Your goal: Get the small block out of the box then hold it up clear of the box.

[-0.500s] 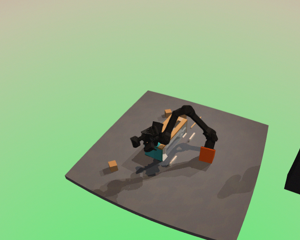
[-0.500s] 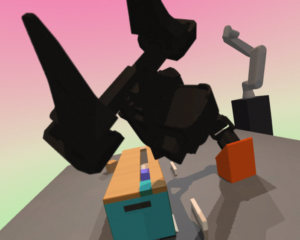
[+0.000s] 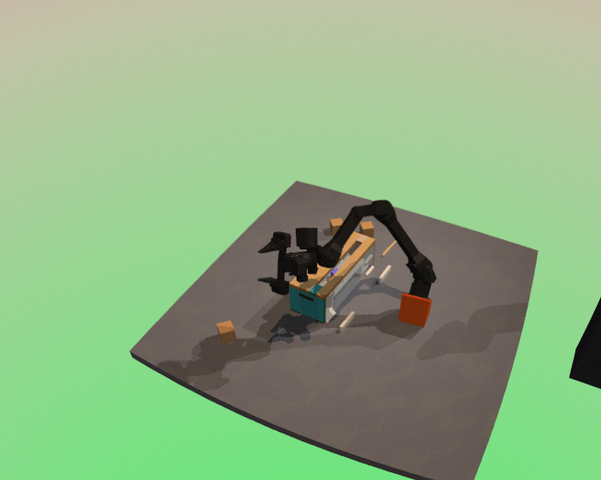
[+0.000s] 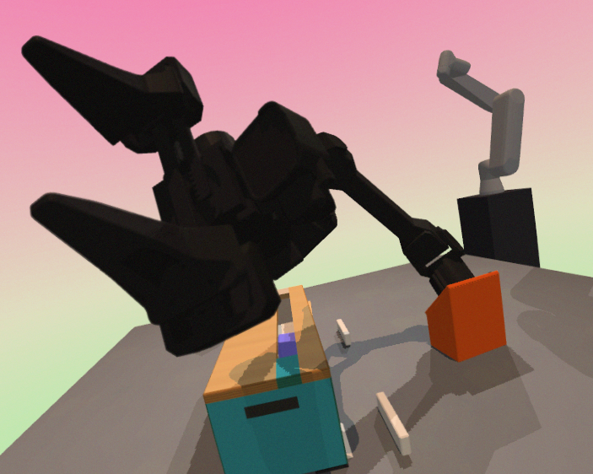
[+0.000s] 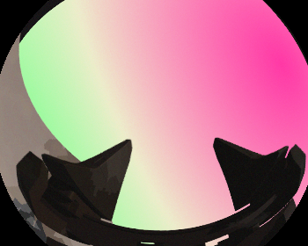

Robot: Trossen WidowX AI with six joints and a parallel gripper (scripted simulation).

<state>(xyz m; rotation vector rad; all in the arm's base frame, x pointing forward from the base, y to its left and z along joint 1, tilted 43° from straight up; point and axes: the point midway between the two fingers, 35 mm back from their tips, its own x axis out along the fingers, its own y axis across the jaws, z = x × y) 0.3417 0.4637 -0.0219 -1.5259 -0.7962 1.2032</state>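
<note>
The purple block lies 37 cm to the right of my gripper tip, 28 cm below it and 6 cm behind it.
</note>
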